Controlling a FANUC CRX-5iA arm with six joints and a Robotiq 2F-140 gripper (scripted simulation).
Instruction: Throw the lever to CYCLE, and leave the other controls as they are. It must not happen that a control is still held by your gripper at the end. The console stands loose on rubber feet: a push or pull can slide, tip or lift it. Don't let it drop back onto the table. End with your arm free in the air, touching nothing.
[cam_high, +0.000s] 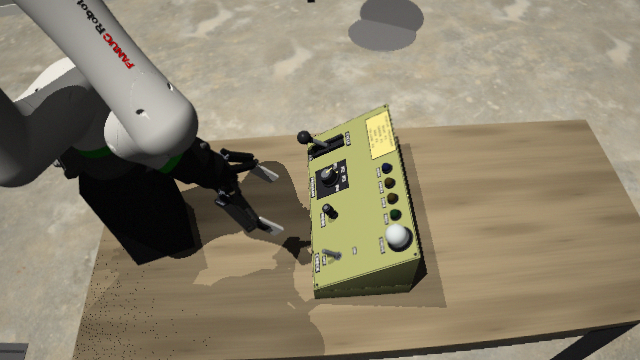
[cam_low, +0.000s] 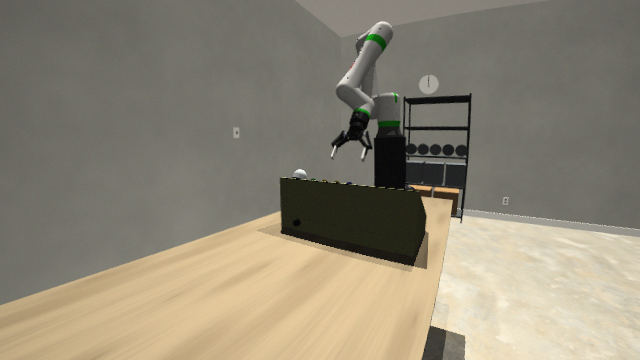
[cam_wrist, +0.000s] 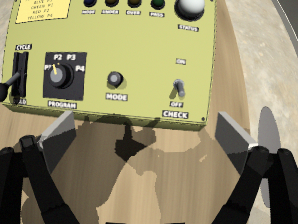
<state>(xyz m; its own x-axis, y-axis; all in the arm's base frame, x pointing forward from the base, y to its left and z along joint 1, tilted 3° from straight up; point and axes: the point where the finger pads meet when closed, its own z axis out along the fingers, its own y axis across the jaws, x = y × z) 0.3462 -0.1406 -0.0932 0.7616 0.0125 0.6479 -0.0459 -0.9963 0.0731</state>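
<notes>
Right now my hand is 14 cm short of the lever, 29 cm to the right of it and 14 cm above it. Also, from my hand: olive console 18 cm ahead, 10 cm to the left, 17 cm below; toggle switch 12 cm ahead, 7 cm to the right, 15 cm below; rotary selector 16 cm ahead, 17 cm to the left, 14 cm below.
</notes>
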